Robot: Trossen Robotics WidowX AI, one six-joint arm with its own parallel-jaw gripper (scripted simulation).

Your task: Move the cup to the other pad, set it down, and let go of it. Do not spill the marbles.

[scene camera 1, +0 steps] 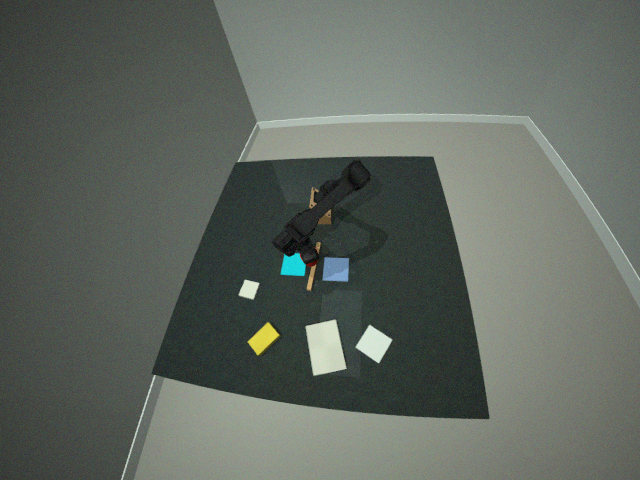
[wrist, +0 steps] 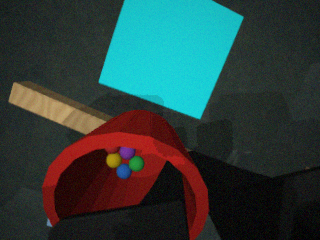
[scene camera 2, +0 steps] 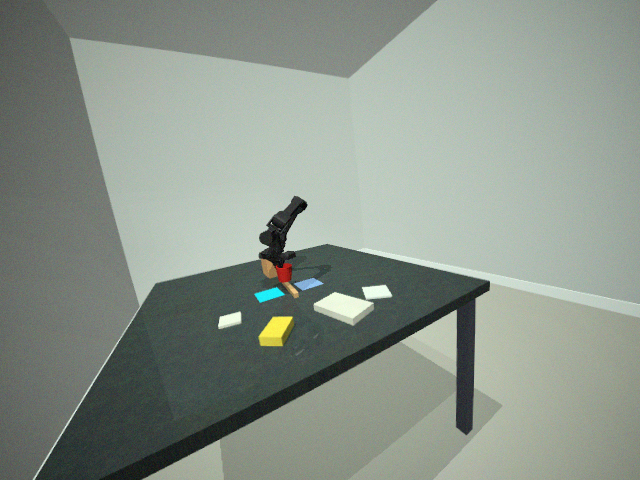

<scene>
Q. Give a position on a yellow block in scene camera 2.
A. At 276, 332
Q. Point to a wooden bar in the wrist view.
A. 29, 96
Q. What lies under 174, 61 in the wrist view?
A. A cyan pad.
</scene>
